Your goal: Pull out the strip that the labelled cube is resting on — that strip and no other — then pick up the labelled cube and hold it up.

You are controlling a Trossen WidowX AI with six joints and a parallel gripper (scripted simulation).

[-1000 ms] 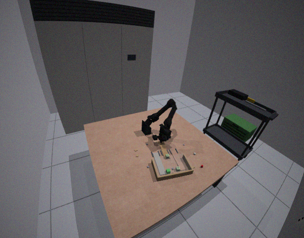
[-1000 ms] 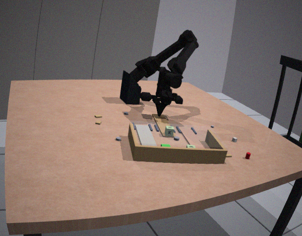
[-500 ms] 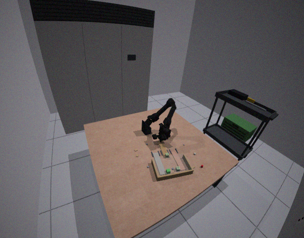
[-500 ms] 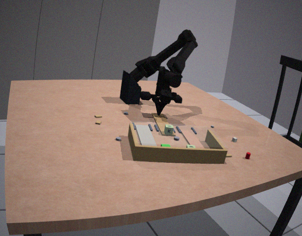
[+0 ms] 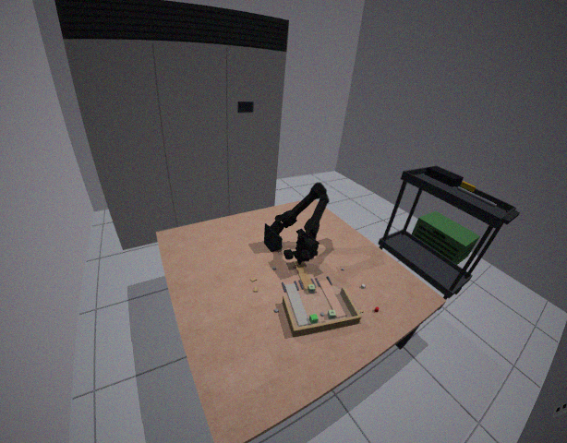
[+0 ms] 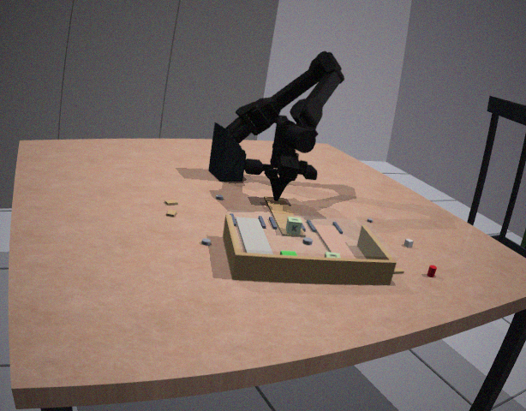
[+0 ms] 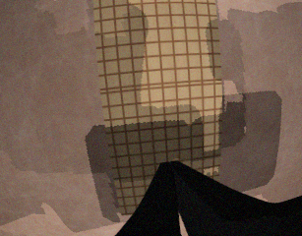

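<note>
Now: the tan gridded strip 9 cm ahead of my gripper tip and 3 cm to the right of it. The rest, counted from my gripper tip: white cube (33 cm ahead, 19 cm to the left); red cylinder (47 cm ahead, 12 cm to the left, 1 cm above).
</note>
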